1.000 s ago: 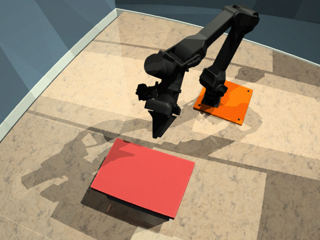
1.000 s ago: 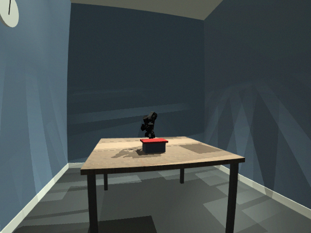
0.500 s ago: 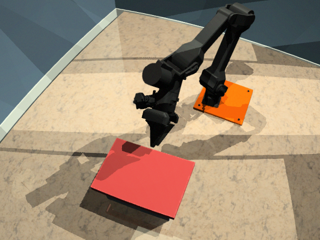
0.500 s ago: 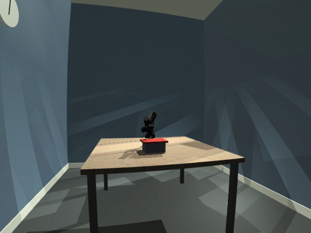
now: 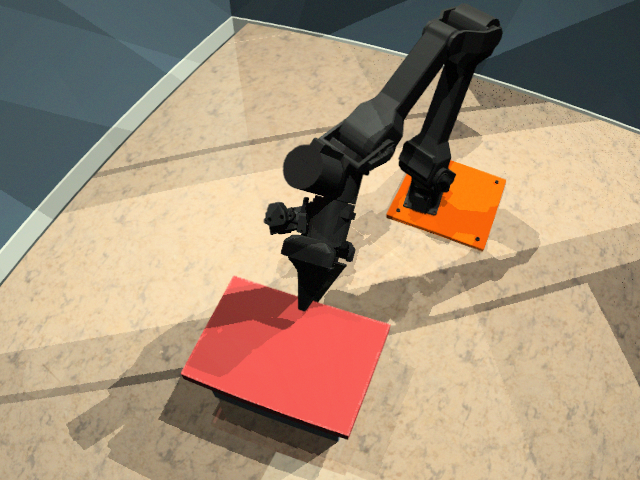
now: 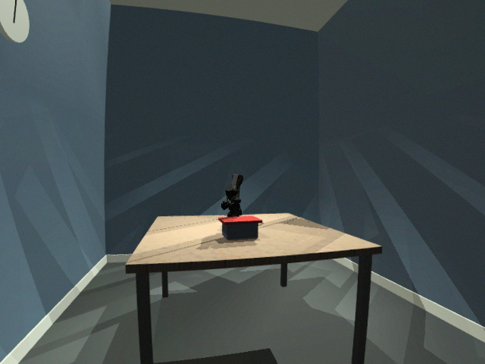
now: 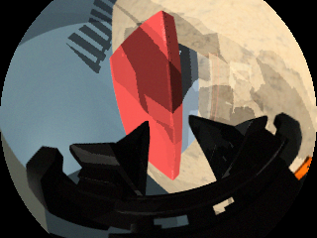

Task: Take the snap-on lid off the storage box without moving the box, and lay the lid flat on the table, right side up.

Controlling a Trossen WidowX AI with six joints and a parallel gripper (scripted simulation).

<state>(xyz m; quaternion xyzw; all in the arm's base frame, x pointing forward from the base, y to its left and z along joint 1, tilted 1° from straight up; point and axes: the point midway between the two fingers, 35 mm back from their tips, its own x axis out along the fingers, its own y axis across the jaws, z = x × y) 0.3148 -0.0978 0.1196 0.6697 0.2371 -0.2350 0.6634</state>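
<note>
Now: the red lid 80 mm ahead of my gripper tip. Round my gripper tip: storage box (80 mm ahead, 50 mm below).
</note>
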